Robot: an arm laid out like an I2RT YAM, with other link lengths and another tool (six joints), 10 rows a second.
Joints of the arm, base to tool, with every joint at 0 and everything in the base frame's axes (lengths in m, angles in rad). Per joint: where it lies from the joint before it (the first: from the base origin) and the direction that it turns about. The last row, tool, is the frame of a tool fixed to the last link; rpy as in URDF.
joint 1: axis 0 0 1 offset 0 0 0.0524
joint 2: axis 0 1 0 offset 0.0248 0.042 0.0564
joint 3: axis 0 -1 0 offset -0.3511 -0.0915 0
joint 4: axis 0 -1 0 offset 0.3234 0.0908 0.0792
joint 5: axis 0 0 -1 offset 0.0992 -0.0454 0.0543
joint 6: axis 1 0 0 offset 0.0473 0 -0.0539
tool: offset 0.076 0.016 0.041 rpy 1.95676 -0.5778 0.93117
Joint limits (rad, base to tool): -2.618..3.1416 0..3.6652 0..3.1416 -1.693..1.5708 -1.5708..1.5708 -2.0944..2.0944
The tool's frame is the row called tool.
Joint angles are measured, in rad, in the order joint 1, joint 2, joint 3, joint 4, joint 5, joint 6. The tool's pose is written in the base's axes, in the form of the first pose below.
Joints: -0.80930, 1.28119, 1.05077, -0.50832, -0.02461, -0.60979
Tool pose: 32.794 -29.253 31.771 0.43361 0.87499 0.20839 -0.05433
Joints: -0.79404, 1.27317, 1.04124, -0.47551, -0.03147, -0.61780
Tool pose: 33.374 -28.741 32.206 0.44675 0.86756 0.21442 -0.04208
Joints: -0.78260, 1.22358, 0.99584, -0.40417, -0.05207, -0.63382
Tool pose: 33.289 -27.541 33.223 0.47627 0.85186 0.21733 -0.01607
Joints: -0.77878, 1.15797, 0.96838, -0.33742, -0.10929, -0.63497
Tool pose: 32.911 -25.970 35.842 0.50849 0.83294 0.21596 0.03159
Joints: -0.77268, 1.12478, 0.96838, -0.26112, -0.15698, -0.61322
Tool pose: 33.083 -25.073 38.873 0.53717 0.81405 0.20581 0.08007
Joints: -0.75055, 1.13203, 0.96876, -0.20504, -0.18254, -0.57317
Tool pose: 34.111 -24.515 39.960 0.54035 0.80903 0.20116 0.11416
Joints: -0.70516, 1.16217, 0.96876, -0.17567, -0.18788, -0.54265
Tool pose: 35.974 -23.634 39.483 0.52870 0.81111 0.21149 0.13361
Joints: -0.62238, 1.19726, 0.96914, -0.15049, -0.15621, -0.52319
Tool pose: 38.632 -21.687 38.593 0.51957 0.80980 0.23100 0.14463
